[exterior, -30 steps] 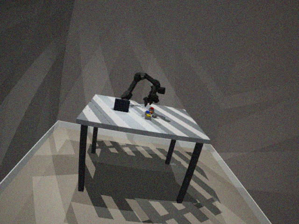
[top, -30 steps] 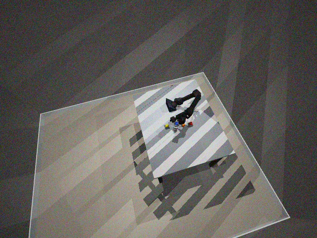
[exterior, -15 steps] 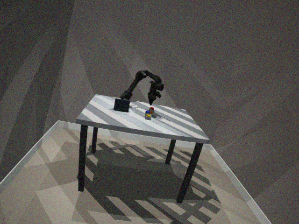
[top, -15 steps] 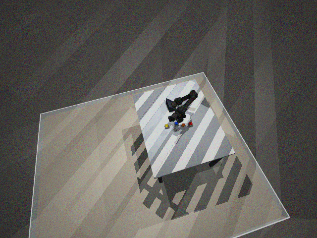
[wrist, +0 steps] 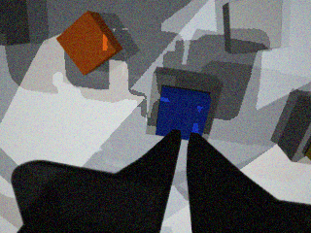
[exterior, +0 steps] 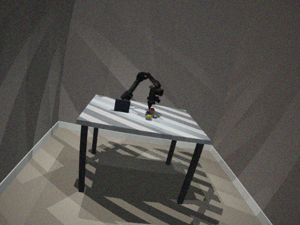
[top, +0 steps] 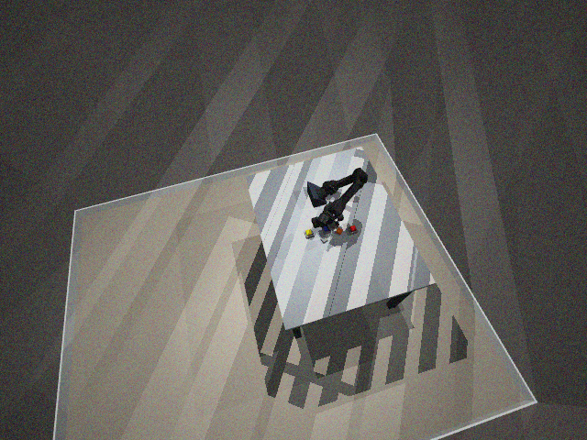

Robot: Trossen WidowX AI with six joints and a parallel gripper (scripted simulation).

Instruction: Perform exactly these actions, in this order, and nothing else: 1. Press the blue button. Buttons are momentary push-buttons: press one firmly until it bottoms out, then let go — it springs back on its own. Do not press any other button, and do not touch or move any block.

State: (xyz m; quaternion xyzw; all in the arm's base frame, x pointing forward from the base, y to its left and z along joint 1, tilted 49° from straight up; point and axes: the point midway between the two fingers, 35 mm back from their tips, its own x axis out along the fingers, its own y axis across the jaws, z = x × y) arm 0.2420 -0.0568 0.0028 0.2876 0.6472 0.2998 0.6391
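Right now the blue button is 3 cm below my gripper tip. From my gripper tip the other things lie so: yellow button (12 cm to the right, 3 cm below); red button (5 cm ahead, 16 cm to the left, 3 cm below); orange cube (4 cm ahead, 8 cm to the left, 5 cm below).
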